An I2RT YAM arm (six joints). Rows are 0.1 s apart.
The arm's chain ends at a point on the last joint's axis. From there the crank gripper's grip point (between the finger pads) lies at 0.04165 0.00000 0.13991 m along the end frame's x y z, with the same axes.
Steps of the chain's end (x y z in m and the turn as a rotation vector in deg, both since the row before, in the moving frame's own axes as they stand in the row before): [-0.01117 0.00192 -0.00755 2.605 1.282 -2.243]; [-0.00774 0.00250 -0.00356 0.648 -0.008 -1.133]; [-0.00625 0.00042 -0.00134 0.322 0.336 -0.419]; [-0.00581 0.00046 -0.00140 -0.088 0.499 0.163]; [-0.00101 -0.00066 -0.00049 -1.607 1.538 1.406]
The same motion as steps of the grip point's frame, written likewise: [-0.00821 -0.00611 -0.00870 2.605 1.282 -2.243]; [-0.00778 0.00009 -0.00357 0.648 -0.008 -1.133]; [-0.00543 -0.00067 -0.00159 0.322 0.336 -0.419]; [-0.00459 0.00079 -0.00177 -0.088 0.499 0.163]; [0.00267 0.00431 -0.00173 -1.607 1.538 1.406]
